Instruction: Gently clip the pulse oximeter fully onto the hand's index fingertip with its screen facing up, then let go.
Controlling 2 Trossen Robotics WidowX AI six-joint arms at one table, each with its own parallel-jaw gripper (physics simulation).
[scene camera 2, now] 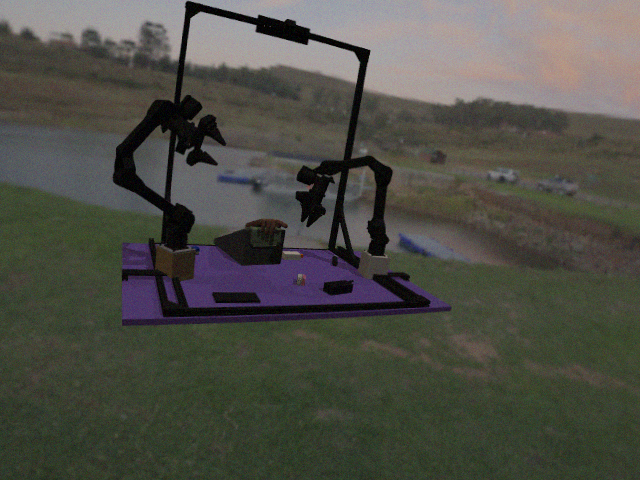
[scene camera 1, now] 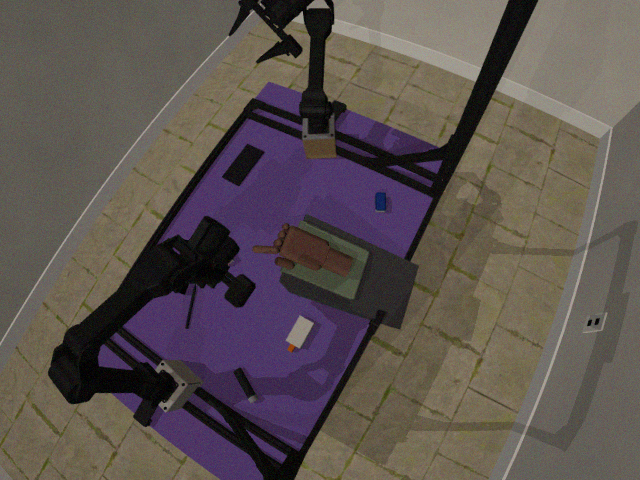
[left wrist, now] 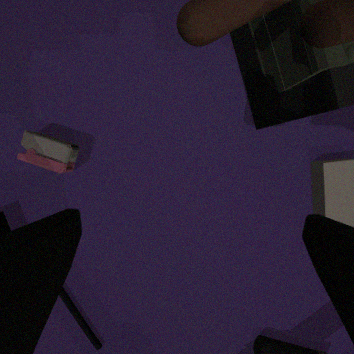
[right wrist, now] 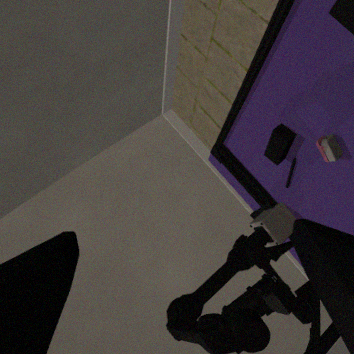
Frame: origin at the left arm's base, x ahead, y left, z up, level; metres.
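Seen in the pictures: left gripper, fingertip midpoint: [scene camera 2: 304,224] [scene camera 1: 233,273] [left wrist: 194,223]; right gripper, fingertip midpoint: [scene camera 2: 221,155] [scene camera 1: 243,49] [right wrist: 186,236]; left arm's base at its link origin: [scene camera 2: 376,253] [scene camera 1: 163,386] [right wrist: 263,233]; right arm's base at its link origin: [scene camera 2: 176,247] [scene camera 1: 318,125].
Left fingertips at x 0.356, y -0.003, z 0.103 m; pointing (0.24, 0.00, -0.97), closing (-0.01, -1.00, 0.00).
Offsets run from my left fingertips to a thing's top centre.
The small white-and-pink pulse oximeter {0.024 m ahead, 0.143 m left, 0.176 m down} [scene camera 2: 300,279] [left wrist: 49,150] [right wrist: 330,148] lies on the purple table, apart from the hand, its two halves side by side; its screen cannot be made out. The brown hand [scene camera 1: 307,248] [scene camera 2: 267,223] rests on a green pad on a dark wedge stand. Its index finger [scene camera 1: 264,249] [left wrist: 215,22] sticks out past the stand, bare. My left gripper [scene camera 2: 309,219] [left wrist: 194,223] is open and empty above the table; the oximeter lies beyond its left finger in the left wrist view. My right gripper [scene camera 1: 245,48] [scene camera 2: 220,153] [right wrist: 186,236] is open and empty, raised high beyond the table edge.
A white box with an orange end {0.027 m back, 0.184 m right, 0.180 m down} [scene camera 1: 300,331] [scene camera 2: 292,255], a black cylinder {0.229 m back, 0.152 m right, 0.181 m down} [scene camera 1: 245,384], a thin black stick {0.161 m back, 0.130 m left, 0.199 m down} [scene camera 1: 191,307] [left wrist: 80,317], a black box {0.107 m back, 0.214 m left, 0.173 m down} [scene camera 2: 338,287] [right wrist: 280,144], a black slab {0.300 m ahead, 0.315 m left, 0.200 m down} [scene camera 1: 243,164] [scene camera 2: 236,297] and a blue block {0.435 m ahead, 0.145 m right, 0.176 m down} [scene camera 1: 380,201] lie around the stand.
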